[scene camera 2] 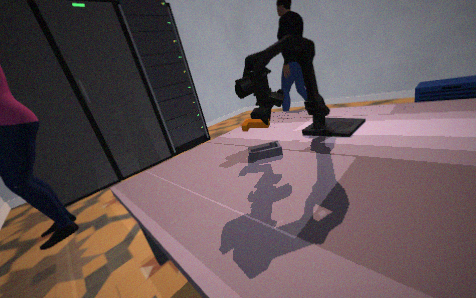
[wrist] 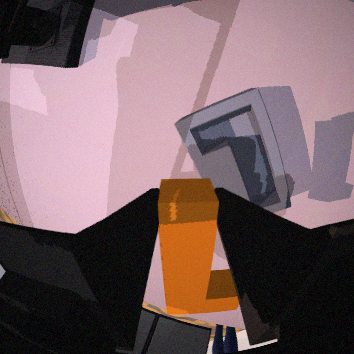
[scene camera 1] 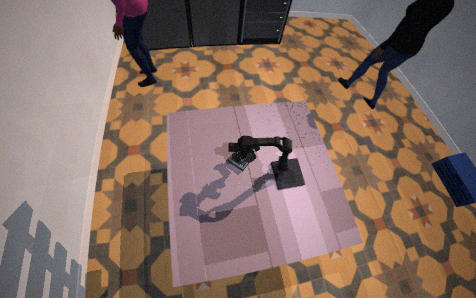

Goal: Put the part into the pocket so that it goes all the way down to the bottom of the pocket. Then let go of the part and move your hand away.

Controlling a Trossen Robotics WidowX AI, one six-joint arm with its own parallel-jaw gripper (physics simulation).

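Where they show: gripper, fingertip midpoint: [scene camera 2: 267, 122] [wrist: 186, 195]; arm's base, link origin: [scene camera 2: 319, 126] [wrist: 44, 28] [scene camera 1: 281, 167].
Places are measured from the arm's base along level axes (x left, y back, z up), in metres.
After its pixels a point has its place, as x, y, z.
Observation:
The orange L-shaped part [scene camera 2: 255, 123] @[-0.187, -0.274, 0.117] [wrist: 186, 260] @[-0.173, -0.259, 0.125] is held above the table. My gripper [scene camera 2: 265, 119] @[-0.139, -0.250, 0.109] [wrist: 186, 195] @[-0.139, -0.250, 0.109] is shut on its long bar; the short foot sticks out to the right at the lower end in the wrist view. The grey block with the L-shaped pocket [scene camera 1: 239, 163] @[-0.143, -0.290, -0.018] [scene camera 2: 266, 156] @[-0.132, -0.329, -0.015] [wrist: 220, 170] @[-0.167, -0.272, 0.012] rests on the table, turned at an angle in the wrist view, beyond and right of the fingertips. The part is apart from the block and higher than it. In scene camera 1 the gripper [scene camera 1: 245, 155] @[-0.139, -0.250, 0.109] is beside the block's upper right, and the part cannot be made out.
The arm's black base [scene camera 1: 288, 175] @[0.076, 0.021, -0.005] [scene camera 2: 334, 127] @[0.072, -0.017, -0.005] [wrist: 45, 55] @[-0.045, -0.012, 0.003] stands on the pink table [scene camera 1: 225, 270] @[0.502, -0.631, -0.024] [scene camera 2: 400, 215] @[0.297, -0.559, -0.024]. Dark cabinets [scene camera 1: 215, 22] [scene camera 2: 85, 85], two standing people and a blue crate [scene camera 1: 456, 180] [scene camera 2: 445, 91] are beyond the table.

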